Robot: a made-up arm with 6 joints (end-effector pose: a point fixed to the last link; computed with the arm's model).
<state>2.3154 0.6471 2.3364 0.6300 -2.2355 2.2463</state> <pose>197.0 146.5 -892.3 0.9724 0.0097 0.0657 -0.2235</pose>
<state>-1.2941 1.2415 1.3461 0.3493 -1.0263 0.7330</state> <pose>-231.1 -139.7 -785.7 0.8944 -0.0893 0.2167 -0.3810</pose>
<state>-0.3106 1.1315 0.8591 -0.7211 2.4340 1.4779</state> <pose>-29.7 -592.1 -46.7 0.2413 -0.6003 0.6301 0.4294</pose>
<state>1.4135 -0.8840 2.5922 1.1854 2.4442 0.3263</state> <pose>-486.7 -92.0 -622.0 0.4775 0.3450 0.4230 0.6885</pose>
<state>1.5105 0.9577 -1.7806 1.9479 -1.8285 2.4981</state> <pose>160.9 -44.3 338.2 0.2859 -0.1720 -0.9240 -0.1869</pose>
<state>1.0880 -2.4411 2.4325 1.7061 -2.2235 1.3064</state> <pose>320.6 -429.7 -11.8 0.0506 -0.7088 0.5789 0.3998</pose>
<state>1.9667 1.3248 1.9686 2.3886 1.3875 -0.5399</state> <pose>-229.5 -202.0 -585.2 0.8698 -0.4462 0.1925 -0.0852</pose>
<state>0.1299 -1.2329 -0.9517 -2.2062 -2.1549 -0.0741</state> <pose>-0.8 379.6 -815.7 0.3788 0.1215 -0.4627 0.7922</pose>
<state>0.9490 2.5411 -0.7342 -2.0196 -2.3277 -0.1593</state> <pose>518.0 60.4 -97.5 0.2425 0.7469 -0.0447 -0.6175</pose>
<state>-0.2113 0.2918 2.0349 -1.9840 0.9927 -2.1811</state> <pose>-40.4 322.7 -769.1 0.2929 0.1735 0.4585 -0.8209</pose>
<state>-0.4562 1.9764 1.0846 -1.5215 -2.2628 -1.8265</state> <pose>404.4 258.9 -512.1 0.8046 -0.0398 -0.5367 0.2511</pose>
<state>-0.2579 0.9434 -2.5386 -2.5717 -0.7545 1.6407</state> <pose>-42.7 -529.3 94.5 0.2460 -0.7268 0.5655 0.3024</pose>
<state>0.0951 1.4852 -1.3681 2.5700 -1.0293 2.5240</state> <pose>-77.9 -393.9 290.6 0.0325 0.2413 -0.9032 -0.3534</pose>
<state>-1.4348 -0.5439 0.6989 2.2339 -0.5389 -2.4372</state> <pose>-276.8 15.9 -932.0 0.6057 0.1582 -0.0280 0.7793</pose>
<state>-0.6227 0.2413 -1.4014 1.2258 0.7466 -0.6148</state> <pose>-95.9 -453.7 -731.7 0.9151 -0.4006 -0.0317 -0.0329</pose>
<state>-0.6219 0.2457 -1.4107 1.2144 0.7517 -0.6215</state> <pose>-101.4 -458.6 -727.0 0.9128 -0.4067 -0.0259 -0.0274</pose>
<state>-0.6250 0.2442 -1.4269 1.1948 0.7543 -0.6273</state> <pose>-102.3 -467.4 -719.9 0.9087 -0.4163 -0.0234 -0.0192</pose>
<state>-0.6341 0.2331 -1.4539 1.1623 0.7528 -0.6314</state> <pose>-95.9 -482.2 -709.0 0.9017 -0.4314 -0.0264 -0.0073</pose>
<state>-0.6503 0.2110 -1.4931 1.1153 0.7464 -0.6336</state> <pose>-80.8 -503.0 -693.0 0.8909 -0.4527 -0.0359 0.0080</pose>
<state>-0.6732 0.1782 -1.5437 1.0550 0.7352 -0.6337</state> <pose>-57.4 -528.1 -671.4 0.8758 -0.4793 -0.0515 0.0251</pose>
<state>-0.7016 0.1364 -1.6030 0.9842 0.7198 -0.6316</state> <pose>-27.9 -554.4 -644.1 0.8563 -0.5097 -0.0722 0.0415</pose>
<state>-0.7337 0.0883 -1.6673 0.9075 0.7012 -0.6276</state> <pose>4.8 -578.8 -612.2 0.8335 -0.5412 -0.0961 0.0552</pose>
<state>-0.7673 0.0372 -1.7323 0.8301 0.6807 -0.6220</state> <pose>37.1 -599.2 -578.0 0.8090 -0.5715 -0.1212 0.0646</pose>
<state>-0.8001 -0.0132 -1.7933 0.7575 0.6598 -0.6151</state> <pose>66.0 -614.4 -544.5 0.7851 -0.5981 -0.1455 0.0694</pose>
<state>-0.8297 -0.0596 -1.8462 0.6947 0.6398 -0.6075</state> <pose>89.8 -624.5 -514.9 0.7638 -0.6193 -0.1675 0.0704</pose>
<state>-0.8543 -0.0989 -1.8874 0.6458 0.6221 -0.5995</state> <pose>108.3 -630.2 -491.9 0.7471 -0.6343 -0.1864 0.0688</pose>
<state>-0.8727 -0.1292 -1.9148 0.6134 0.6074 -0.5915</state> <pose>122.5 -632.4 -476.9 0.7360 -0.6427 -0.2019 0.0661</pose>
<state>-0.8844 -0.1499 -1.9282 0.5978 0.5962 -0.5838</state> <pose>133.3 -632.0 -469.9 0.7307 -0.6451 -0.2143 0.0633</pose>
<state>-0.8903 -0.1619 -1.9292 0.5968 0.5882 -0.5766</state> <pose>141.8 -629.6 -469.8 0.7303 -0.6424 -0.2240 0.0610</pose>
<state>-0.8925 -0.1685 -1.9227 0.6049 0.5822 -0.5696</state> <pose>149.0 -626.0 -473.9 0.7330 -0.6367 -0.2322 0.0588</pose>
